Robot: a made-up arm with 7 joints. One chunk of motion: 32 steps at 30 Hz.
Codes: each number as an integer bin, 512 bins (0 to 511) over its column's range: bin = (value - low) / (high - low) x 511, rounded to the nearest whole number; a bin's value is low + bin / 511 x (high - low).
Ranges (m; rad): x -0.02..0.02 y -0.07..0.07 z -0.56..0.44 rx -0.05..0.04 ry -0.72..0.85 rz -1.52..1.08
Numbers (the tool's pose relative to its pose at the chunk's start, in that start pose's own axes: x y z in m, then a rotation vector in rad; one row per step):
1: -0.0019 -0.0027 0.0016 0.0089 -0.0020 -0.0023
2: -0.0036 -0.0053 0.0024 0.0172 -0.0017 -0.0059
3: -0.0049 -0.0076 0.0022 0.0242 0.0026 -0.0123
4: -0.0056 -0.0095 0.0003 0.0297 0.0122 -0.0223
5: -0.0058 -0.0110 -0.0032 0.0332 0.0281 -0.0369
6: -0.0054 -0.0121 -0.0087 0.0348 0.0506 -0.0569
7: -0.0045 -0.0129 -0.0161 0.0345 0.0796 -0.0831
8: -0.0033 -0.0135 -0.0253 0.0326 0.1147 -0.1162
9: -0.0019 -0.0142 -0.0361 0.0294 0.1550 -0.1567
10: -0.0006 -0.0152 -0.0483 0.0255 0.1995 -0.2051
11: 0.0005 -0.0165 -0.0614 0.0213 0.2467 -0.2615
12: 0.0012 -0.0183 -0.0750 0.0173 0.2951 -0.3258
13: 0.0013 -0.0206 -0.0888 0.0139 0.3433 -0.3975
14: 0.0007 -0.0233 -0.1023 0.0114 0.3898 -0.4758
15: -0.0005 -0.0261 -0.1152 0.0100 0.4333 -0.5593
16: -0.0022 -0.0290 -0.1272 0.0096 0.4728 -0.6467
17: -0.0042 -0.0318 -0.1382 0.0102 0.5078 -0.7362
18: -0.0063 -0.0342 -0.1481 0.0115 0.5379 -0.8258
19: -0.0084 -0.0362 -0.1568 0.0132 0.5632 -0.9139
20: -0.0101 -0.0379 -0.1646 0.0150 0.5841 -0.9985
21: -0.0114 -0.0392 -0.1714 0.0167 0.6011 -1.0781
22: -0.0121 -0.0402 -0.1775 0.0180 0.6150 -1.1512
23: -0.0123 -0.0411 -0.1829 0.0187 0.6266 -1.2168
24: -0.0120 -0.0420 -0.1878 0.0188 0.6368 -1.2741
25: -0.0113 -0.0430 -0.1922 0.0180 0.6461 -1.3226
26: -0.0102 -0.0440 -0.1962 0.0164 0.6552 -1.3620
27: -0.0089 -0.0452 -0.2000 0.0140 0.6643 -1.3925
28: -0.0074 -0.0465 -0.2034 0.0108 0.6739 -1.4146
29: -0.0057 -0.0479 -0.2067 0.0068 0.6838 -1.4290
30: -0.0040 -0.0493 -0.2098 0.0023 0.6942 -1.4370
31: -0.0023 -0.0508 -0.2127 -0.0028 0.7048 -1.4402
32: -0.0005 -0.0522 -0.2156 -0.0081 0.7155 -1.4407
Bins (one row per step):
1: 231 246 287 334 234 298
2: 210 236 287 382 234 298
3: 193 228 287 421 235 296
4: 184 221 286 453 238 294
5: 181 215 285 472 243 291
6: 187 211 282 481 251 288
7: 198 208 278 480 260 282
8: 213 206 273 469 272 276
9: 231 204 268 451 285 268
10: 248 200 261 429 299 258
11: 262 195 255 405 315 247
12: 271 189 248 382 330 235
13: 272 180 241 363 346 221
14: 264 170 234 349 361 205
15: 249 160 227 341 375 189
16: 227 150 221 338 388 172
17: 202 139 216 342 400 154
18: 175 131 210 349 409 136
19: 148 123 206 359 418 119
20: 126 117 202 369 424 102
21: 110 112 199 379 430 87
22: 101 109 195 386 435 72
23: 98 105 193 390 438 60
24: 102 102 190 391 442 48
25: 111 99 188 386 445 39
26: 125 95 186 377 448 31
27: 142 91 184 363 451 25
28: 161 86 182 345 454 21
29: 183 81 181 322 457 18
30: 204 76 179 297 460 16
31: 226 70 177 268 464 16
32: 249 65 176 238 467 16

